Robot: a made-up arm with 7 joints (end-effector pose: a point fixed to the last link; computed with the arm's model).
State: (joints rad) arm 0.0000 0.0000 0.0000 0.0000 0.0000 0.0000 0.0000
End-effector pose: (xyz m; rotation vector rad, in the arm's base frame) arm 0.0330 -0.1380 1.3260 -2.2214 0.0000 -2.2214
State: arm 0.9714 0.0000 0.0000 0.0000 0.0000 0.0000 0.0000
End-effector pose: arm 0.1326 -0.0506 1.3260 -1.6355 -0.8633 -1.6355
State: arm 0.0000 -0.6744 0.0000 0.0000 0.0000 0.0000 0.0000
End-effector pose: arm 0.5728 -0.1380 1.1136 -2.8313 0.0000 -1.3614
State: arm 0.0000 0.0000 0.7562 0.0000 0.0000 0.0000 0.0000
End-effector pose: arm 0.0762 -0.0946 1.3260 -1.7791 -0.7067 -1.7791
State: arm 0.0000 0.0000 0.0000 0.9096 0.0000 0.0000 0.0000
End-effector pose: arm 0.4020 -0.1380 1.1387 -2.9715 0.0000 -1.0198
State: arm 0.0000 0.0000 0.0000 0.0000 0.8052 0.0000 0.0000
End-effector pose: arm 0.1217 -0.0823 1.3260 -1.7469 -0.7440 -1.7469
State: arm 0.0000 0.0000 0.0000 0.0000 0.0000 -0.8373 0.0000
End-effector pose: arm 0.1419 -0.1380 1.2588 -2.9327 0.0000 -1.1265
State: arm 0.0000 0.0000 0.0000 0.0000 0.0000 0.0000 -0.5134
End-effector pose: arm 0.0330 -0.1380 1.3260 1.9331 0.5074 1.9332
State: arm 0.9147 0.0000 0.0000 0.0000 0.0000 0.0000 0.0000
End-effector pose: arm 0.1295 -0.0580 1.3260 -1.6739 -0.8238 -1.6739
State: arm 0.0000 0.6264 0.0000 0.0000 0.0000 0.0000 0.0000
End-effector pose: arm -0.4868 -0.1380 1.1790 -1.4289 0.0000 -2.7978
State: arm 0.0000 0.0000 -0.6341 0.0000 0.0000 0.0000 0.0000
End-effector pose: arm -0.0184 -0.1428 1.3260 1.8577 -0.6096 1.8578
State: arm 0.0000 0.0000 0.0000 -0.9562 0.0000 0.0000 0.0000
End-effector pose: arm -0.3548 -0.1380 1.1323 -0.9503 0.0000 -2.9944
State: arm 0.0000 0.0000 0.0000 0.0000 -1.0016 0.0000 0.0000
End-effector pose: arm -0.0879 -0.0948 1.3260 1.6148 -0.8839 1.6149
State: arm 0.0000 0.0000 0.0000 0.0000 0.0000 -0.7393 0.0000
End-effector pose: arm 0.1326 -0.1380 1.2711 -2.8740 0.0000 -1.2688
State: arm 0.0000 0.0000 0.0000 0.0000 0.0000 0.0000 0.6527
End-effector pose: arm 0.0330 -0.1380 1.3260 -1.8459 0.6248 -1.8459
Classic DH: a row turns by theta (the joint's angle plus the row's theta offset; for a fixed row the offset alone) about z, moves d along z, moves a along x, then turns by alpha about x. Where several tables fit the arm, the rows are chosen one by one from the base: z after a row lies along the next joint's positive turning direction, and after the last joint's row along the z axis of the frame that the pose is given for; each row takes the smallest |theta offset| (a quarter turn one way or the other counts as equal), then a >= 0, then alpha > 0; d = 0 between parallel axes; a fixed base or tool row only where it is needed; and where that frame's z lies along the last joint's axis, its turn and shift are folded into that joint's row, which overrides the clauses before.
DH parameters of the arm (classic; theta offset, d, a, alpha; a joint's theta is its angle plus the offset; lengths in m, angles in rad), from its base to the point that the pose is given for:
joint 1: 0 0.45 0 1.5708
joint 2: 0 0.062 0 -1.5708
joint 3: 0 0.405 0.026 -1.5708
joint 4: 0 0.056 -0.014 1.5708
joint 5: 0 0.315 0 1.5708
joint 6: 1.5708 0.132 0.156 1.5708
joint 7: 0 0.021 0 0

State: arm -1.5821 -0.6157 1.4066 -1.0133 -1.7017 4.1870 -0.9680
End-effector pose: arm -0.3142 -0.2259 0.7580 -1.5254 0.8523 -0.7572
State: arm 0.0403 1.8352 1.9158 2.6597 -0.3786 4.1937 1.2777
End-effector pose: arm -0.2019 0.0437 0.4778 -0.3064 -2.0016 0.3242
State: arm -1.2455 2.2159 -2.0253 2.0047 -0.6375 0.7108 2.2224
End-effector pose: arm -0.5353 -0.0124 0.0569 1.3425 0.7382 -0.4501
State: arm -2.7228 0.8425 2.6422 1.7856 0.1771 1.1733 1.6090
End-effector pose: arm 0.6021 0.0121 0.4923 2.0647 -2.2607 0.5361
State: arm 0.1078 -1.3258 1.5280 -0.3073 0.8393 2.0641 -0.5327
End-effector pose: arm 0.6731 -0.0620 0.4725 -0.6388 1.7743 -1.2512
